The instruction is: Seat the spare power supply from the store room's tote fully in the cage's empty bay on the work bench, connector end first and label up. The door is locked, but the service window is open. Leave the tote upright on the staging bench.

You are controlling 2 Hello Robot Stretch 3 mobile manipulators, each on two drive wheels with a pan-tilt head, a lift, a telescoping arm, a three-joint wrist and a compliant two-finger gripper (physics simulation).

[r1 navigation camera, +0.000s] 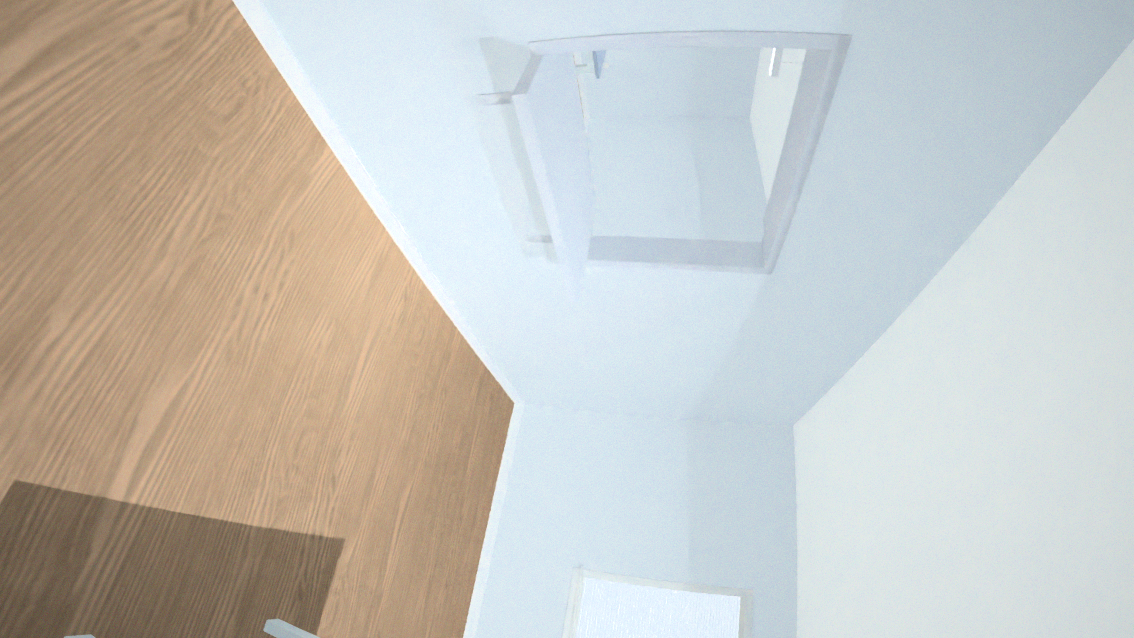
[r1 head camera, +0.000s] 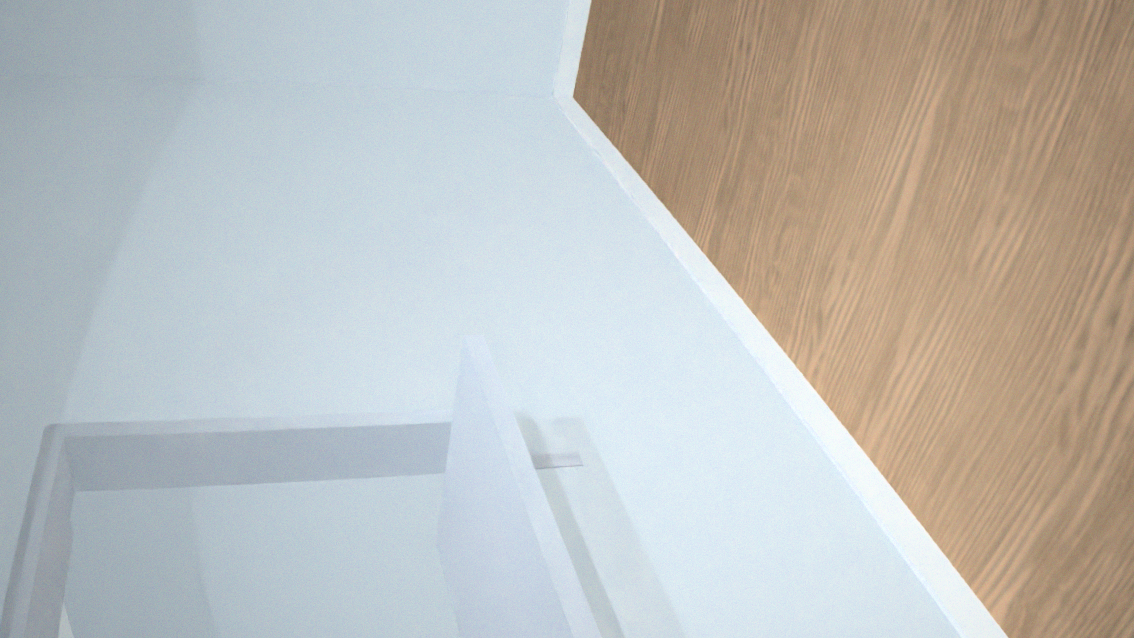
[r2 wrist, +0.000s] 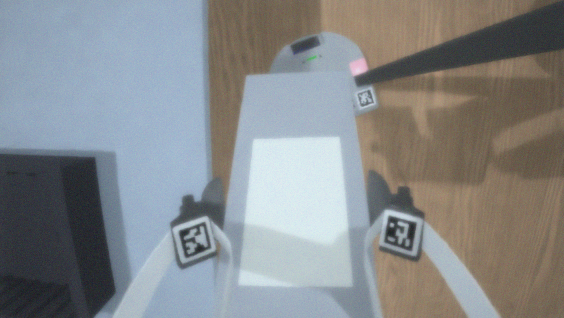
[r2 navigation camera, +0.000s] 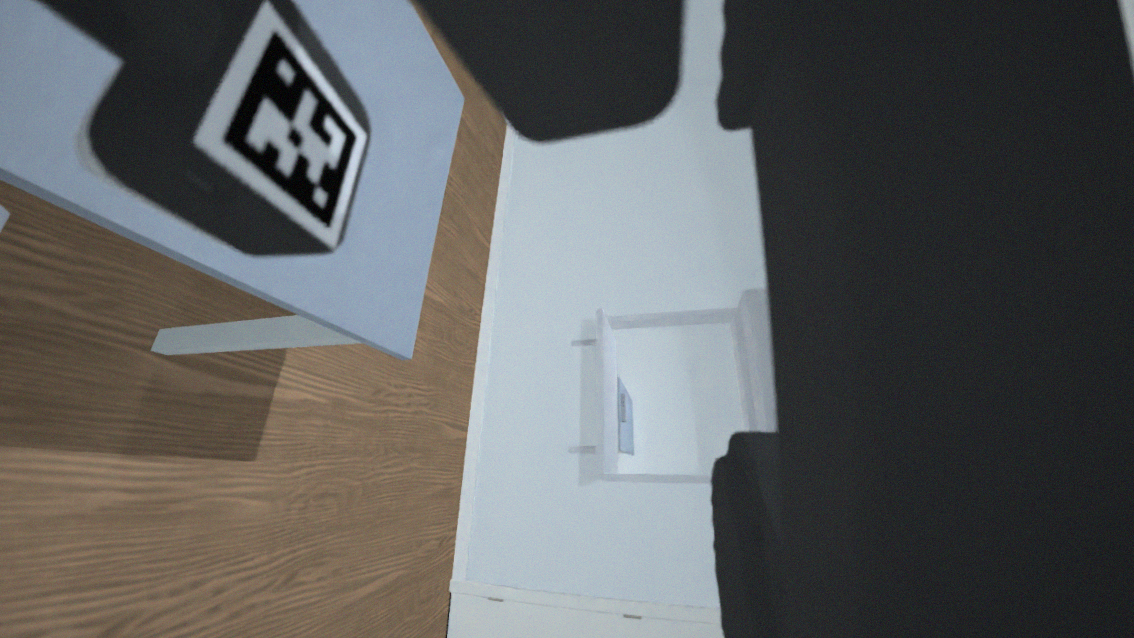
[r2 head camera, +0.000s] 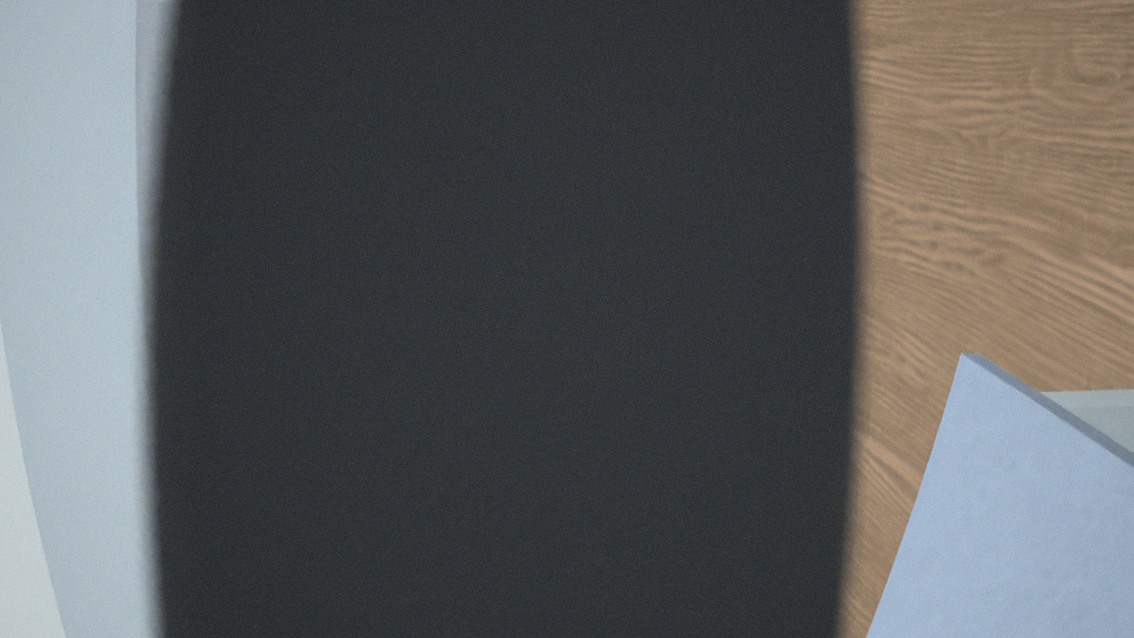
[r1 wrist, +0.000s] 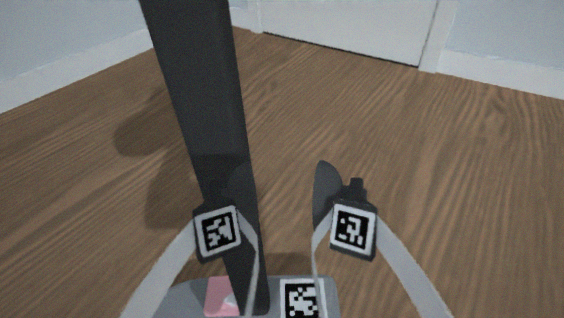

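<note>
The r2 gripper is shut on the grey power supply, gripping its two sides. Its pale label faces the r2 wrist camera; which end has the connector cannot be told. It is held beside the light blue staging bench, in line with r2's base. The dark tote stands on that bench, partly in view at left. The r1 gripper is open and empty above the floor. The service window is open. I cannot make out the cage or its bay.
The window's panel stands out from the wall. A bluish surface shows through the opening. r1's mast and r2's mast rise beside their wrists. A white door is behind r1's gripper. r2's dark arm blocks much of its head view.
</note>
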